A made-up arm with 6 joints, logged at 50 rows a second.
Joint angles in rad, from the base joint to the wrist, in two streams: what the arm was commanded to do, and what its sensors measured. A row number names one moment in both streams.
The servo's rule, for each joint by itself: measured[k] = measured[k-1] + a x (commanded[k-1-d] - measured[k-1]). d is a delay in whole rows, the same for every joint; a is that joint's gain. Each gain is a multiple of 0.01, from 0.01 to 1. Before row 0 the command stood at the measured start. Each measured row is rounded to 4 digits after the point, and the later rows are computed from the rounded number. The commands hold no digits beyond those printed.
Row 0, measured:
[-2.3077, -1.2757, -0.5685, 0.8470, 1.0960, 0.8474]
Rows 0 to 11, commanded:
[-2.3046, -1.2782, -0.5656, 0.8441, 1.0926, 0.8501]
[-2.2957, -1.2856, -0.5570, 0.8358, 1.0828, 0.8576]
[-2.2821, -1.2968, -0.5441, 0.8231, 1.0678, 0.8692]
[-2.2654, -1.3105, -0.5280, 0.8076, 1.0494, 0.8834]
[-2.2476, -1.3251, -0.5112, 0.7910, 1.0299, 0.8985]
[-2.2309, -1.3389, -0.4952, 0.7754, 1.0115, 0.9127]
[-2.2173, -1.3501, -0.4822, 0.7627, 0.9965, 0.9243]
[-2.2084, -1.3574, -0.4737, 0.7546, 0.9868, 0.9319]
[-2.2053, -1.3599, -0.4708, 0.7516, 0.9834, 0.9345]
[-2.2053, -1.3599, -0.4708, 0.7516, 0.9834, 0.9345]
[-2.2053, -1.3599, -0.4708, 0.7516, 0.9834, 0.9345]
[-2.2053, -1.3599, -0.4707, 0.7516, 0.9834, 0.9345]
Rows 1 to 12, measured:
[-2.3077, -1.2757, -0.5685, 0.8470, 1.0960, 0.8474]
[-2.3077, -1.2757, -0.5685, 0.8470, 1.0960, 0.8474]
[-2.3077, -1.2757, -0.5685, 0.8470, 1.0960, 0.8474]
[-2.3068, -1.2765, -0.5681, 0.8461, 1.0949, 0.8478]
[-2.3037, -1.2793, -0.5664, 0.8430, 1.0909, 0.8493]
[-2.2977, -1.2847, -0.5631, 0.8370, 1.0833, 0.8523]
[-2.2887, -1.2927, -0.5578, 0.8282, 1.0721, 0.8570]
[-2.2772, -1.3027, -0.5508, 0.8170, 1.0582, 0.8632]
[-2.2642, -1.3139, -0.5425, 0.8045, 1.0428, 0.8706]
[-2.2511, -1.3251, -0.5335, 0.7920, 1.0275, 0.8787]
[-2.2391, -1.3351, -0.5245, 0.7808, 1.0141, 0.8867]
[-2.2296, -1.3428, -0.5164, 0.7720, 1.0040, 0.8939]
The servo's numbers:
d 3
a 0.28 0.31 0.15 0.30 0.33 0.15

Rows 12 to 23, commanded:
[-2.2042, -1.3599, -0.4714, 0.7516, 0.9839, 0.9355]
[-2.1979, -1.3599, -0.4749, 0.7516, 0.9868, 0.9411]
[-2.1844, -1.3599, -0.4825, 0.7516, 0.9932, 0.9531]
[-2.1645, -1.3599, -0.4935, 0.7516, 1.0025, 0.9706]
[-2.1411, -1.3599, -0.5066, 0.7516, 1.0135, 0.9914]
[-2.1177, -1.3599, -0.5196, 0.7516, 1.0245, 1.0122]
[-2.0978, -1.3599, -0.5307, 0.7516, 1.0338, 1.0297]
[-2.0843, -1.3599, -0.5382, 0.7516, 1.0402, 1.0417]
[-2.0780, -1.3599, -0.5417, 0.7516, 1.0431, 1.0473]
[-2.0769, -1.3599, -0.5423, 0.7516, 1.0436, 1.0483]
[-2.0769, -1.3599, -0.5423, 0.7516, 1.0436, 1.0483]
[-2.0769, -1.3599, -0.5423, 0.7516, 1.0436, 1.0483]
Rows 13 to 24, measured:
[-2.2228, -1.3481, -0.5096, 0.7659, 0.9972, 0.9000]
[-2.2179, -1.3518, -0.5038, 0.7616, 0.9926, 0.9052]
[-2.2144, -1.3543, -0.4988, 0.7586, 0.9896, 0.9096]
[-2.2115, -1.3560, -0.4947, 0.7565, 0.9877, 0.9135]
[-2.2077, -1.3572, -0.4917, 0.7550, 0.9874, 0.9176]
[-2.2012, -1.3580, -0.4903, 0.7540, 0.9893, 0.9229]
[-2.1909, -1.3586, -0.4908, 0.7533, 0.9937, 0.9301]
[-2.1770, -1.3590, -0.4932, 0.7528, 1.0002, 0.9393]
[-2.1604, -1.3593, -0.4972, 0.7524, 1.0082, 0.9502]
[-2.1429, -1.3595, -0.5022, 0.7522, 1.0166, 0.9621]
[-2.1265, -1.3596, -0.5076, 0.7520, 1.0244, 0.9740]
[-2.1129, -1.3597, -0.5127, 0.7519, 1.0306, 0.9850]

